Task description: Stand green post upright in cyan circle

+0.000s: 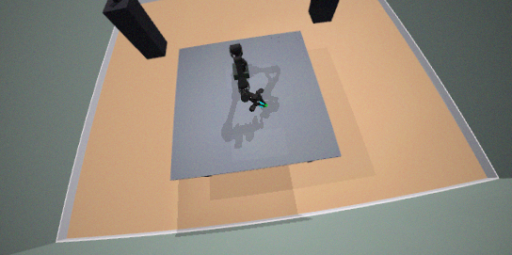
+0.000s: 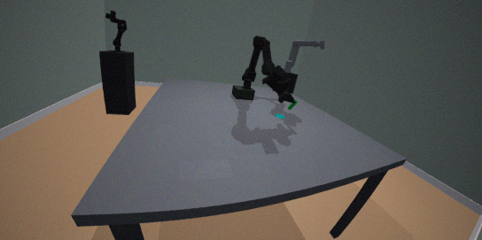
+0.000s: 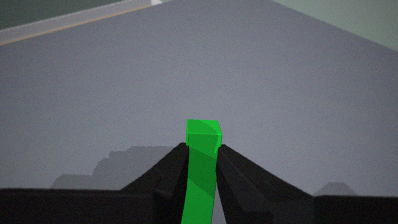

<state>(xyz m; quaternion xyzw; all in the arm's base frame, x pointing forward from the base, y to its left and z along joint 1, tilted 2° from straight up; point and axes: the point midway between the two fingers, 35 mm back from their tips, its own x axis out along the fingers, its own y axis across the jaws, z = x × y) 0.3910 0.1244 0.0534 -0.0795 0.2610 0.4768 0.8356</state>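
My gripper tip is 12 cm above the cyan circle, 7 cm past it and 2 cm to the left of it. From my gripper tip the other things lie so: green post (2 cm below, 1 cm behind).
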